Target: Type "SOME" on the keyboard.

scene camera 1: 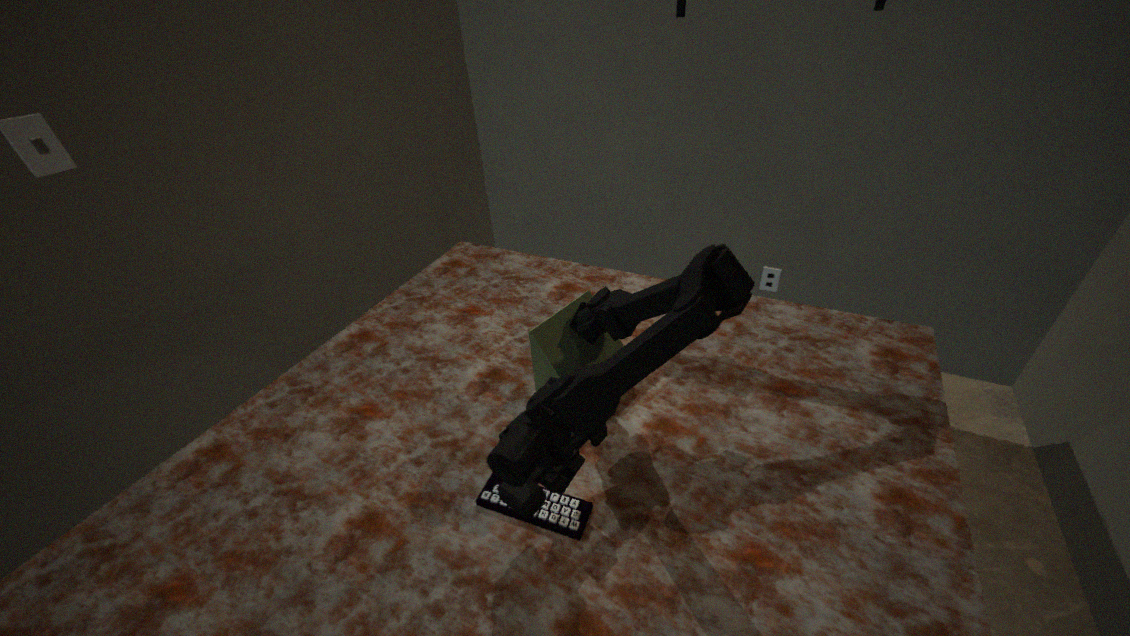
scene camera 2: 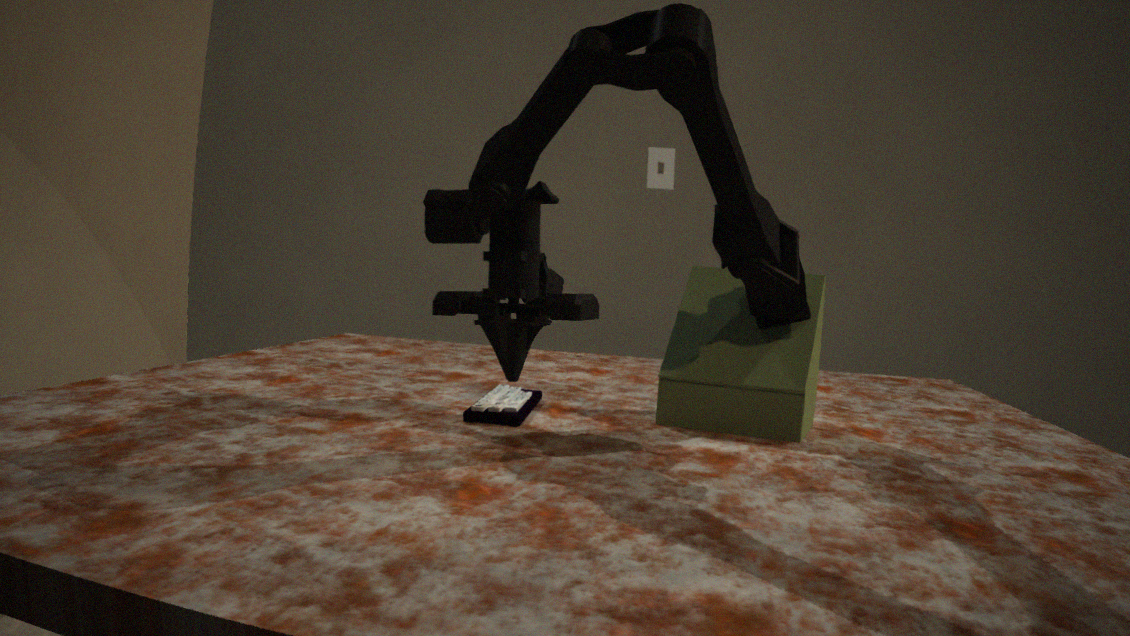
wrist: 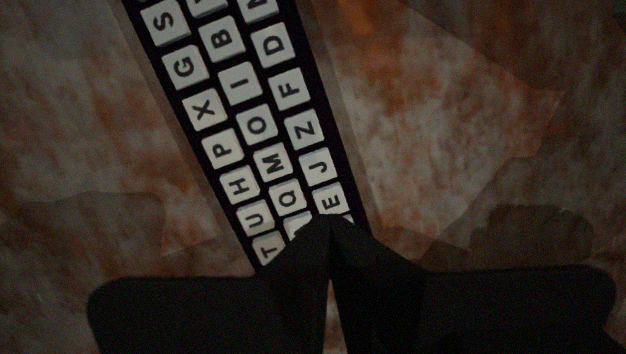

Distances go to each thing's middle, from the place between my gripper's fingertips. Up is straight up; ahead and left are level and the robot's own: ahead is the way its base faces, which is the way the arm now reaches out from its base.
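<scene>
There's a black keyboard [scene camera 1: 567,515] 2 cm ahead of my hand, 4 cm to the right of it and 3 cm below it. As for the keyboard key [wrist: 273,162], my gripper is 2 cm short of it, 2 cm to the left of it and 3 cm above it.
</scene>
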